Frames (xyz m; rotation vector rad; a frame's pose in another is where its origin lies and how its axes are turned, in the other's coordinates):
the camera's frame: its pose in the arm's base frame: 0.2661 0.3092 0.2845 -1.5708 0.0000 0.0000
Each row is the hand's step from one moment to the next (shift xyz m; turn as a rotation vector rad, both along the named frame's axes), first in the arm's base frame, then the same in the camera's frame.
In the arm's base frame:
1: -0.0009 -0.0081 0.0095 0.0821 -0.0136 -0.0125
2: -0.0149 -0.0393 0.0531 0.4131 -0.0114 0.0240
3: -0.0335 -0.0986 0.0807 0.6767 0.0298 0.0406
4: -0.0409 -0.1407 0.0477 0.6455 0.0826 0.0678
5: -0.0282 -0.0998 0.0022 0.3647 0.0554 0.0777
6: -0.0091 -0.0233 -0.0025 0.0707 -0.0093 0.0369
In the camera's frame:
1: -0.0009 -0.0095 -0.0081 0.0821 0.0125 -0.0136
2: -0.0149 -0.0531 -0.0393 0.4131 -0.0240 -0.0114
3: -0.0335 -0.0807 -0.0986 0.6767 -0.0406 0.0298
4: -0.0409 -0.0477 -0.1407 0.6455 -0.0678 0.0826
5: -0.0282 -0.0022 -0.0998 0.3647 -0.0777 0.0554
6: -0.0091 0.0025 -0.0233 0.0707 -0.0369 -0.0093

